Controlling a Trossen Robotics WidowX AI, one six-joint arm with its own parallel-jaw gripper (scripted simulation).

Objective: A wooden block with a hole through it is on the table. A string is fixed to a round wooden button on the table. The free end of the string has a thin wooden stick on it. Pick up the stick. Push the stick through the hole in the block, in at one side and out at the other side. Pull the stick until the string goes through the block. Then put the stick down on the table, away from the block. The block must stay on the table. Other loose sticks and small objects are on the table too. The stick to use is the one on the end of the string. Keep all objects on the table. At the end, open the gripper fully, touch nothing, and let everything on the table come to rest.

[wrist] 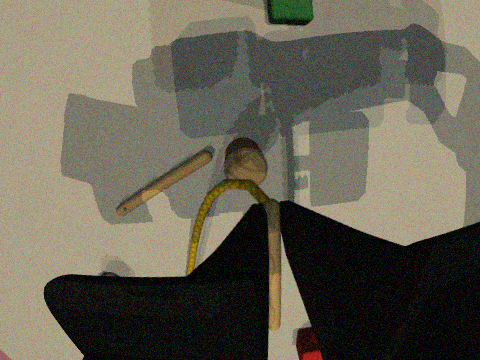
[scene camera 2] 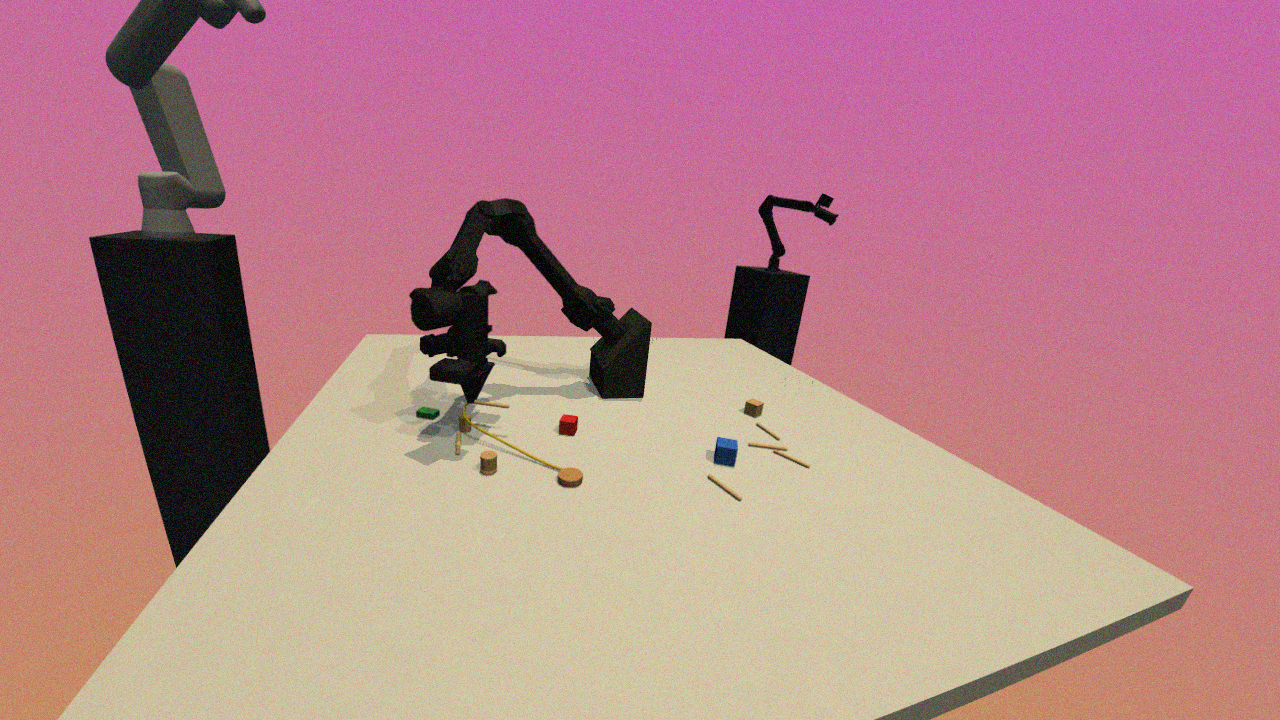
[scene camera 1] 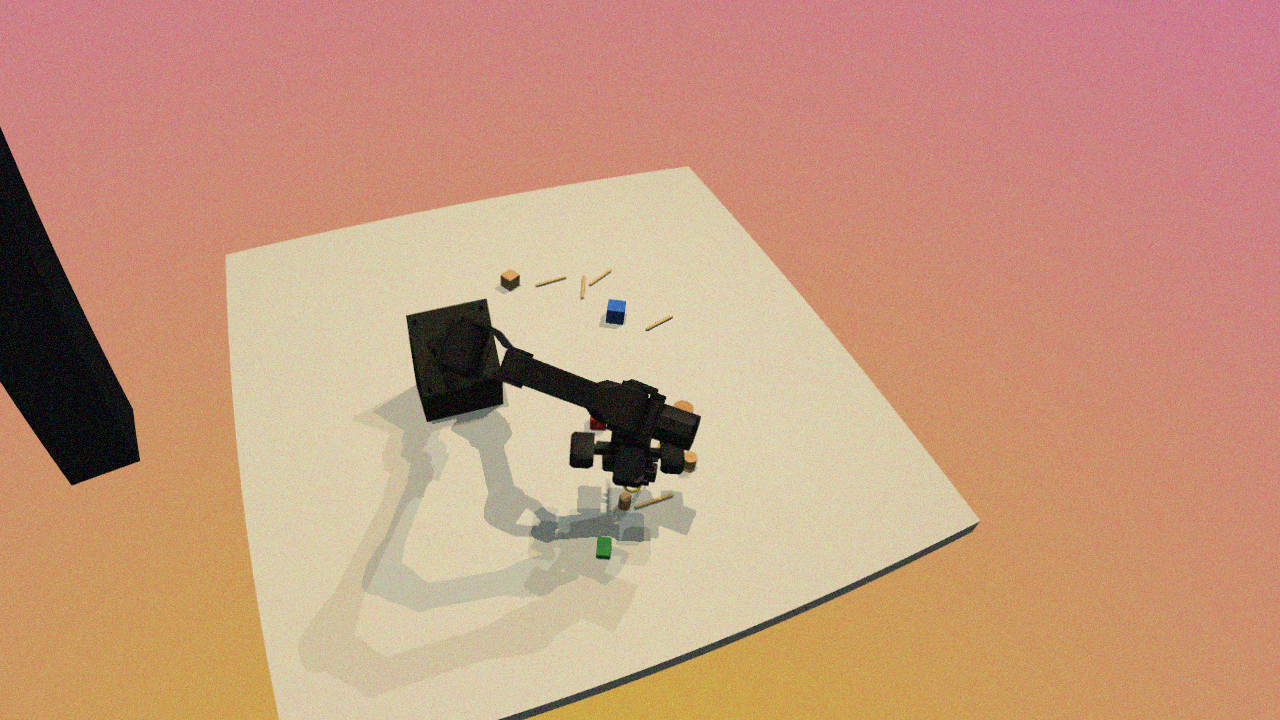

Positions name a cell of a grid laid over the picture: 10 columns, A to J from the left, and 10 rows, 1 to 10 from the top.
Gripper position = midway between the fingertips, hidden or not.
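Note:
You'd find the gripper (scene camera 1: E7) in the scene, and it's there in scene camera 2 as well, at (scene camera 2: D6). In the wrist view, the gripper is at (wrist: F6).

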